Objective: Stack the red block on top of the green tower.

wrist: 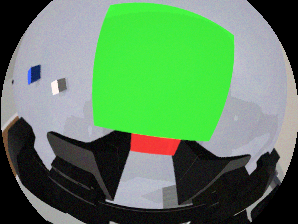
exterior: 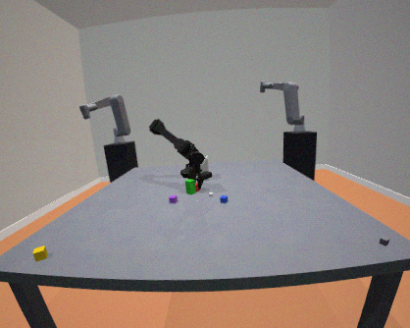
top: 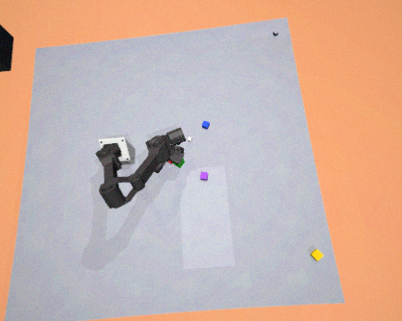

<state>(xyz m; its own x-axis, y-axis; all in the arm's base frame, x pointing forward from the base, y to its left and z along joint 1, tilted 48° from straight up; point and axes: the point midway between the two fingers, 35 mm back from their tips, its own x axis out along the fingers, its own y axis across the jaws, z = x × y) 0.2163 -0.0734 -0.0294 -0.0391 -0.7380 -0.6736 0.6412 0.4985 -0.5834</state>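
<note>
The green block lies 50 mm ahead of my gripper tip, 30 mm to the right of it and 50 mm above it. From my gripper tip the other things lie so: purple cube (150 mm ahead, 110 mm to the right, 10 mm above); then small white cube (100 mm ahead, 80 mm to the left); then red block (10 mm ahead, 10 mm to the right, 10 mm above).
</note>
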